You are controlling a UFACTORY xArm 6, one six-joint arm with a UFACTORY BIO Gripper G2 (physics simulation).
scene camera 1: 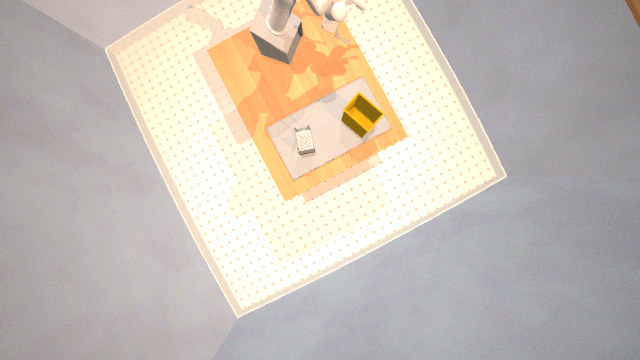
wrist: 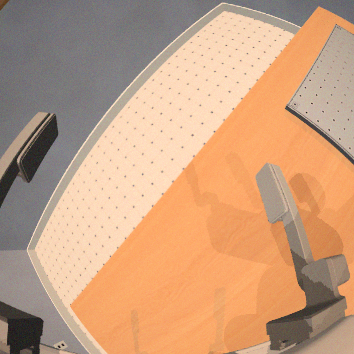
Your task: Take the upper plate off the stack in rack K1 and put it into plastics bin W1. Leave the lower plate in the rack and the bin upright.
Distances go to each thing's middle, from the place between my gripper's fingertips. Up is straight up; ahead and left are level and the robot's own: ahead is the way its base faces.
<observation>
I see my gripper 46 cm short of the yellow plastics bin W1 [scene camera 1: 361,115], 13 cm to the left of it and 9 cm above it.
</observation>
